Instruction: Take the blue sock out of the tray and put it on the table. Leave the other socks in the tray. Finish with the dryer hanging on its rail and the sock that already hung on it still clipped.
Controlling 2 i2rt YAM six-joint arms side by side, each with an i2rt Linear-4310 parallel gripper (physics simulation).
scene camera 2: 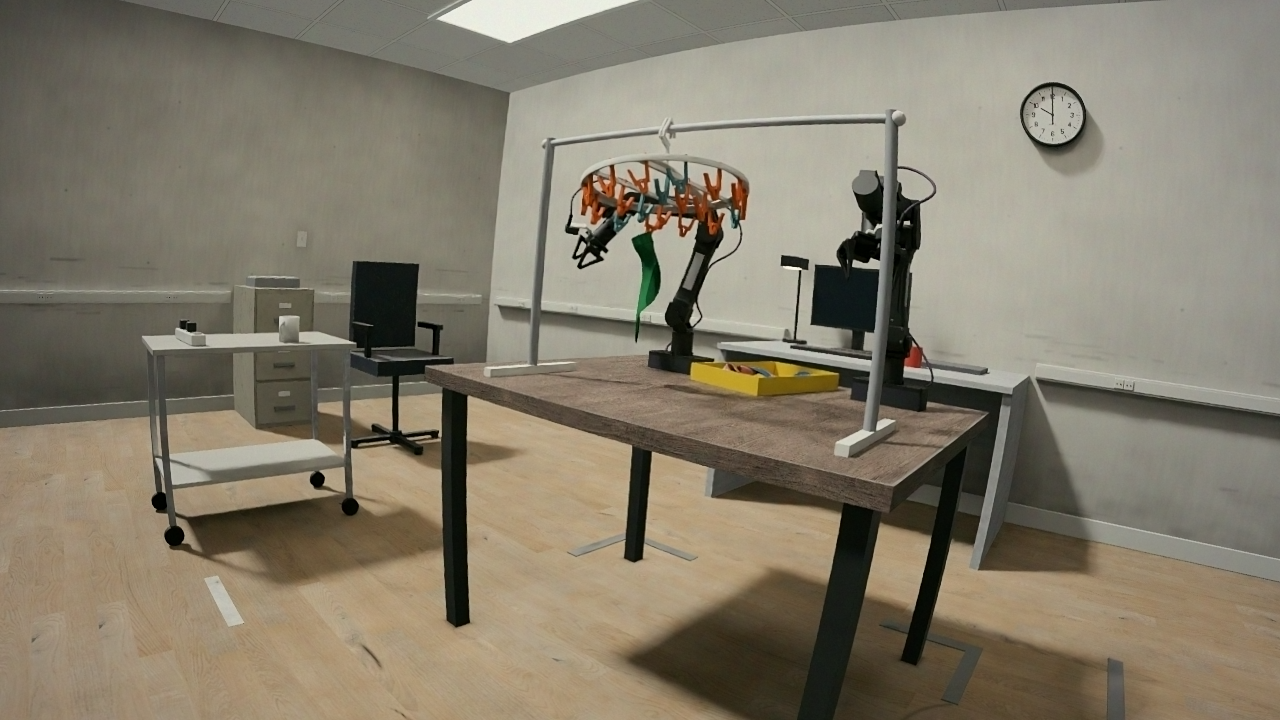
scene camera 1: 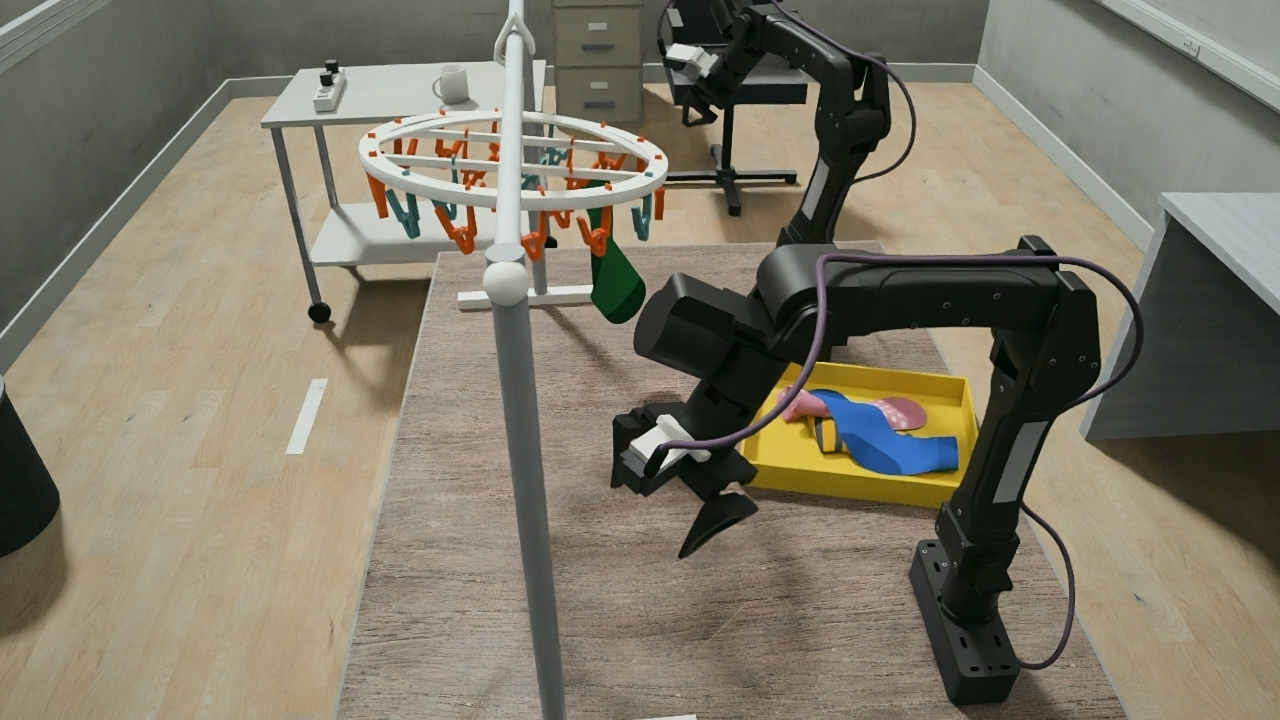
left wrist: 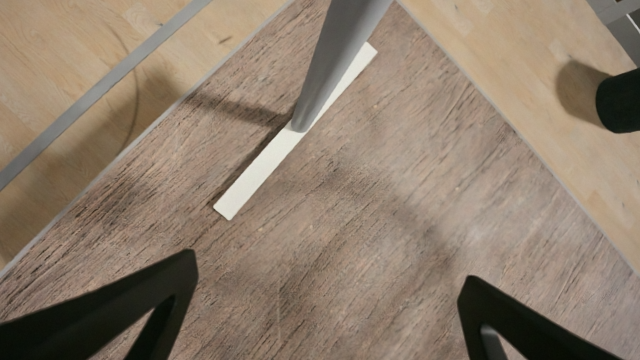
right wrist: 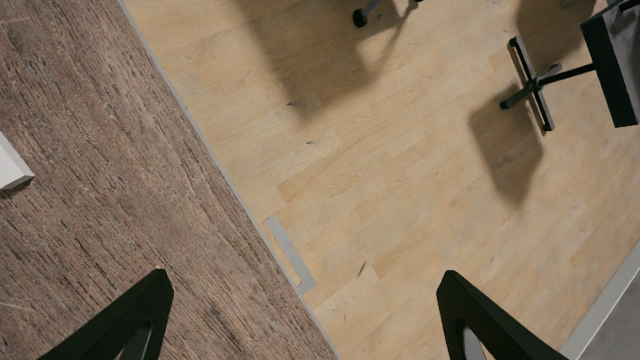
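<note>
The blue sock [scene camera 1: 881, 438] lies in the yellow tray [scene camera 1: 841, 484] [scene camera 2: 799, 385], across a pink sock [scene camera 1: 801, 404] and a black-and-yellow sock [scene camera 1: 825, 435]. The white round dryer [scene camera 1: 438, 190] hangs by its hook [scene camera 1: 514, 34] [scene camera 2: 665, 134] on the rail [scene camera 1: 510, 116] [scene camera 2: 787, 121]. A green sock [scene camera 1: 615, 282] [scene camera 2: 647, 273] hangs from the dryer. My left gripper [scene camera 1: 648, 521] [left wrist: 329, 276] is open and empty above the table, beside the tray. My right gripper [scene camera 1: 693, 116] [right wrist: 308, 281] is open and empty, high near the table's far edge in scene camera 1.
The rail's near post [scene camera 1: 528, 501] [left wrist: 325, 70] stands left of my left gripper in scene camera 1, on a white foot [left wrist: 255, 175]. A white cart [scene camera 1: 402, 80] [scene camera 2: 241, 342] and a chair [scene camera 1: 769, 89] [scene camera 2: 384, 304] stand beyond the table [scene camera 1: 465, 573] [scene camera 2: 626, 411].
</note>
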